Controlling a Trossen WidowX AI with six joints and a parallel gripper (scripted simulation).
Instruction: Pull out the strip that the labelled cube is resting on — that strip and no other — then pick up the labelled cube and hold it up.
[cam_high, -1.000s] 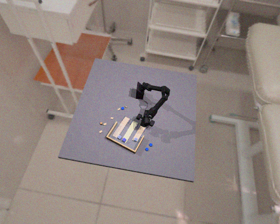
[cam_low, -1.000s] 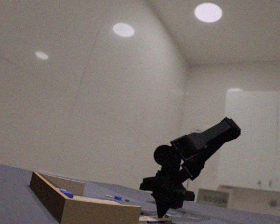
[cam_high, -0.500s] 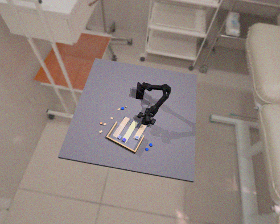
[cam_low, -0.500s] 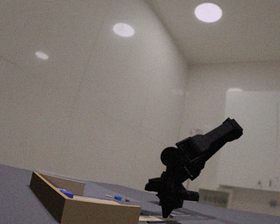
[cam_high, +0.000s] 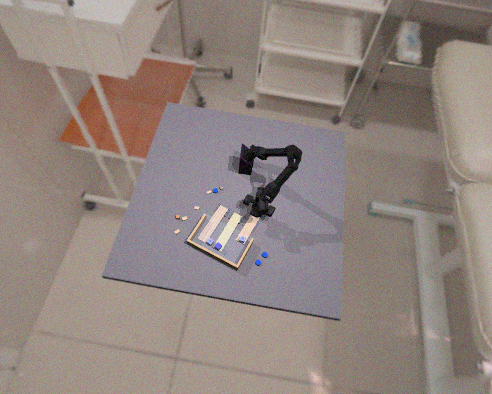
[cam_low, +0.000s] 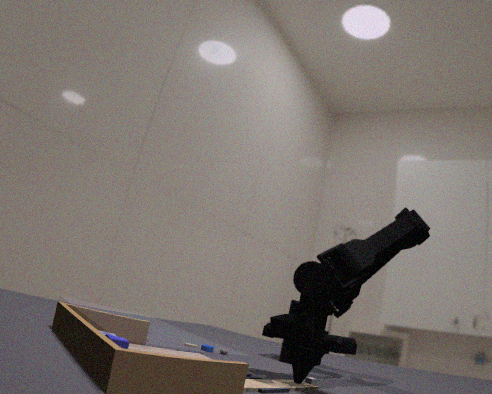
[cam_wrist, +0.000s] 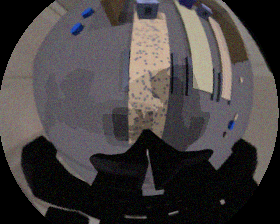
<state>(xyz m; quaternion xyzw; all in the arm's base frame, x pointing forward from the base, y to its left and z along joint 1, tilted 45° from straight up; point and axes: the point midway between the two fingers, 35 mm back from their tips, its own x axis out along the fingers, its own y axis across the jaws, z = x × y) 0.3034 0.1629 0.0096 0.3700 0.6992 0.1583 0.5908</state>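
Right now the pale strip is 90 mm ahead of my gripper tip and 30 mm to the right of it.
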